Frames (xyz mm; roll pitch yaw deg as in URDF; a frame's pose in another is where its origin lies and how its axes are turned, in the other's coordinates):
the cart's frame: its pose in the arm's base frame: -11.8 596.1 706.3 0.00 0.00 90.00
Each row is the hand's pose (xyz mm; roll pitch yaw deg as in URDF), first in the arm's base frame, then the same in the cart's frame.
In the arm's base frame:
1: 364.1 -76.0 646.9 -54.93 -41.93 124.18
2: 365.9 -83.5 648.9 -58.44 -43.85 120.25
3: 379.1 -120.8 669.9 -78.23 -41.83 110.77
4: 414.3 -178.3 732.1 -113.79 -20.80 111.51
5: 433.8 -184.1 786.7 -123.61 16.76 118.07
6: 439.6 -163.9 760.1 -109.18 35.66 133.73
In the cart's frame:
1: -672.1 -375.9 -59.4 -54.93 -41.93 34.18
2: -679.6 -377.7 -57.4 -58.44 -43.85 30.25
3: -716.9 -390.9 -36.4 -78.23 -41.83 20.77
4: -774.4 -426.1 25.8 -113.79 -20.80 21.51
5: -780.2 -445.6 80.4 -123.61 16.76 28.07
6: -760.0 -451.4 53.8 -109.18 35.66 43.73

